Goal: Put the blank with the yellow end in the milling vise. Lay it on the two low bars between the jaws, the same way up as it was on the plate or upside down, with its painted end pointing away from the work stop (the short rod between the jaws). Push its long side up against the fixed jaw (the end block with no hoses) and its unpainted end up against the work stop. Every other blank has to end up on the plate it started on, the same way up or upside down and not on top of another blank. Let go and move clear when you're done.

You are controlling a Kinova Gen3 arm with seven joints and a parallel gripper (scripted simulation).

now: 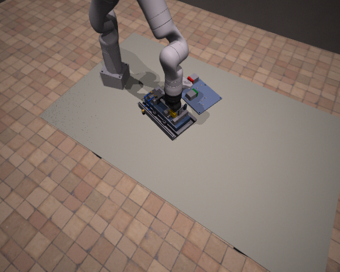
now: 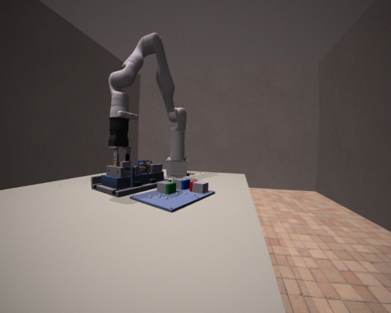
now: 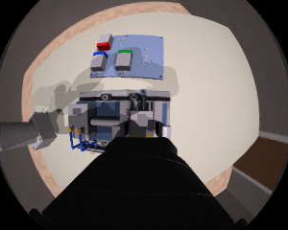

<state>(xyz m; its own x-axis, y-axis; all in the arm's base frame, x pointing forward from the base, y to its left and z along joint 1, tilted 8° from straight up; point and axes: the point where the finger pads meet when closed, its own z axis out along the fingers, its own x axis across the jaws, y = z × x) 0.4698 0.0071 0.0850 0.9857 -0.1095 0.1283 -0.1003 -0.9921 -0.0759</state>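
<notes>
Right now my hand is 3 cm above the yellow-ended blank. Round my hand: green-ended blank (4 cm behind, 19 cm to the left, 10 cm below); fixed jaw (3 cm ahead, 5 cm below); milling vise (7 cm behind, 1 cm to the left, 9 cm below).
</notes>
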